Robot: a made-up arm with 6 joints.
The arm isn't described. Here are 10 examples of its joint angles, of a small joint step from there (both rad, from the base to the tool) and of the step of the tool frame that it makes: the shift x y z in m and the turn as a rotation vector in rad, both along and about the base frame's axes.
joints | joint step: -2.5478 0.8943 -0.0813 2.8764 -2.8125 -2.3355 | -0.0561 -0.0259 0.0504 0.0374 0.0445 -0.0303
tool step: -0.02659 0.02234 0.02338 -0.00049 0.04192 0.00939
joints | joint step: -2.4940 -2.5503 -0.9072 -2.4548 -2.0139 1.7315 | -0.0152 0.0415 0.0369 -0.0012 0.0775 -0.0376
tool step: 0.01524 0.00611 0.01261 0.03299 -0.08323 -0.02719
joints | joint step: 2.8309 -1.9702 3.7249 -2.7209 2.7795 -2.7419 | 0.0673 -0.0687 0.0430 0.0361 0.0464 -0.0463
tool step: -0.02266 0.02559 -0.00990 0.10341 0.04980 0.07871
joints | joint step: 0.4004 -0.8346 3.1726 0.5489 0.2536 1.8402 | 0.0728 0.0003 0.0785 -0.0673 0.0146 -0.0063
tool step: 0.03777 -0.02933 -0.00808 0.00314 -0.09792 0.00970
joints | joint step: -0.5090 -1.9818 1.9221 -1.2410 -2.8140 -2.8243 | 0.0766 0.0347 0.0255 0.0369 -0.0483 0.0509
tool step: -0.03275 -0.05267 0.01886 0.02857 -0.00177 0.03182
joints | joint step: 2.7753 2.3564 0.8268 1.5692 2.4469 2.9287 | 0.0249 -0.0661 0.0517 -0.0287 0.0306 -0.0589
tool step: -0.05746 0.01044 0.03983 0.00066 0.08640 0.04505
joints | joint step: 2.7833 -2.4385 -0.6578 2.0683 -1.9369 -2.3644 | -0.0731 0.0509 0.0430 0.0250 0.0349 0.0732
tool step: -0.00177 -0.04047 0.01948 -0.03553 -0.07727 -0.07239
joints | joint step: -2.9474 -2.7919 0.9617 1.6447 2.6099 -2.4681 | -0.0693 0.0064 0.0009 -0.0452 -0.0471 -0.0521
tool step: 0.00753 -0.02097 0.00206 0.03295 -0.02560 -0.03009
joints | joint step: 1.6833 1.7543 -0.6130 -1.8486 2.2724 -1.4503 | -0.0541 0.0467 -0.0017 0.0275 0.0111 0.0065
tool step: 0.01684 -0.00952 -0.01079 -0.05677 0.00578 -0.03132
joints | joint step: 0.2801 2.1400 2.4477 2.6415 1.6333 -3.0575 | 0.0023 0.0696 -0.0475 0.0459 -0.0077 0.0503
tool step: -0.00803 0.00136 -0.06633 -0.07392 0.06937 0.03152
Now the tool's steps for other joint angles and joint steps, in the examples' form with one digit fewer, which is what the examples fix.
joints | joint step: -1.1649 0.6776 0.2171 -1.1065 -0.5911 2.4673 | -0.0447 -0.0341 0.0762 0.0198 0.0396 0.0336
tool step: -0.0231 -0.0146 0.0382 -0.1546 -0.0032 -0.0504
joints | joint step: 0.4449 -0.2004 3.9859 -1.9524 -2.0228 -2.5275 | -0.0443 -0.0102 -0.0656 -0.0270 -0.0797 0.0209
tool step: -0.0202 0.0096 0.0108 0.0307 0.0223 -0.1106
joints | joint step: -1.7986 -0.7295 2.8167 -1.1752 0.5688 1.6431 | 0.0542 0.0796 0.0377 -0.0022 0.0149 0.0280
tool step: -0.0407 -0.0258 0.0399 0.0468 -0.0222 0.0803
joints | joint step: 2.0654 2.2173 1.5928 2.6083 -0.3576 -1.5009 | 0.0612 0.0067 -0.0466 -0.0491 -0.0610 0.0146
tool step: -0.0284 -0.0304 -0.0139 -0.0068 0.0028 0.0102
